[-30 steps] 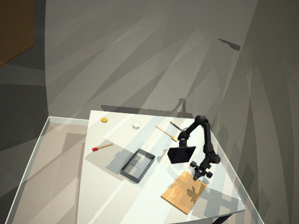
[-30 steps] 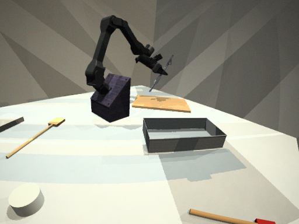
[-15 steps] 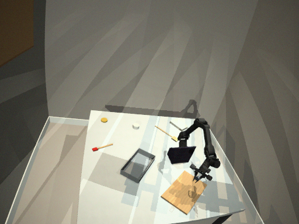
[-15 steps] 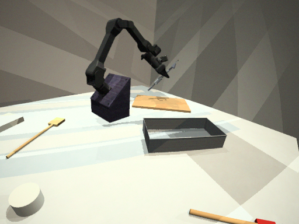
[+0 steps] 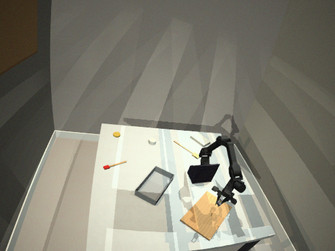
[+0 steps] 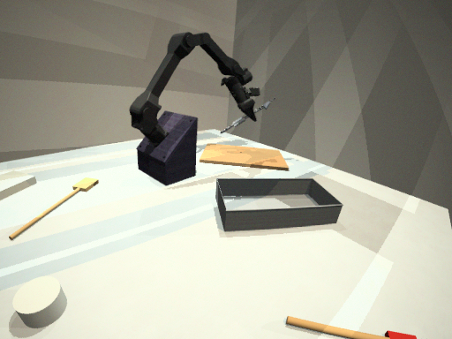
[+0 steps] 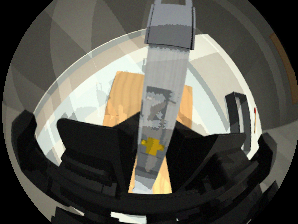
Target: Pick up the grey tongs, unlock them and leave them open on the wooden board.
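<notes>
Right now my gripper tip is 3 cm below the yellow lock piece, 2 cm to the left of it and 2 cm past it. The rest, counted from my gripper tip: wooden board 16 cm below, 4 cm to the right, 1 cm behind; red-headed spatula 68 cm ahead, 45 cm to the right, 16 cm below; grey roasting tin 36 cm ahead, 28 cm to the right, 13 cm below.
</notes>
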